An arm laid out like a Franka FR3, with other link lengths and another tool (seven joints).
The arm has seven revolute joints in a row. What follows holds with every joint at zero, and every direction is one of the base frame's.
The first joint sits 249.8 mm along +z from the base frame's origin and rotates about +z.
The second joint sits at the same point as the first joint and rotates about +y.
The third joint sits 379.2 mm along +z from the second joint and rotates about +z.
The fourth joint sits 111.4 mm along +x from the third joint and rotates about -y.
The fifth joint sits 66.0 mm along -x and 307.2 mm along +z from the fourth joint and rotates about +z.
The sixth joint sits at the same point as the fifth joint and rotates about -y.
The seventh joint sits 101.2 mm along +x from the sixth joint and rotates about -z.
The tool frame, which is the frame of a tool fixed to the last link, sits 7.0 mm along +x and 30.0 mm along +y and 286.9 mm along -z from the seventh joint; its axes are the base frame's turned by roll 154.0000, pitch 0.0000 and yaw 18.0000 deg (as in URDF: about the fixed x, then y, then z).
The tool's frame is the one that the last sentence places.
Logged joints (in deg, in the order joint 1, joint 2, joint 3, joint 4, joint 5, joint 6, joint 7), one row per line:
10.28, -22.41, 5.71, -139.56, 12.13, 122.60, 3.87
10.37, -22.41, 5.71, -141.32, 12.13, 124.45, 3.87
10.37, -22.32, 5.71, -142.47, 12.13, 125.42, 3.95
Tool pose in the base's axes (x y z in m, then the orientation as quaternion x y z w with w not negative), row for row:
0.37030, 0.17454, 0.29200, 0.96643, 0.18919, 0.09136, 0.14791
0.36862, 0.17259, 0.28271, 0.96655, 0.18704, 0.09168, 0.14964
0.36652, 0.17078, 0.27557, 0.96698, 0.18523, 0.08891, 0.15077
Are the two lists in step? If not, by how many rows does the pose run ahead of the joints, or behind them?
They are in step.
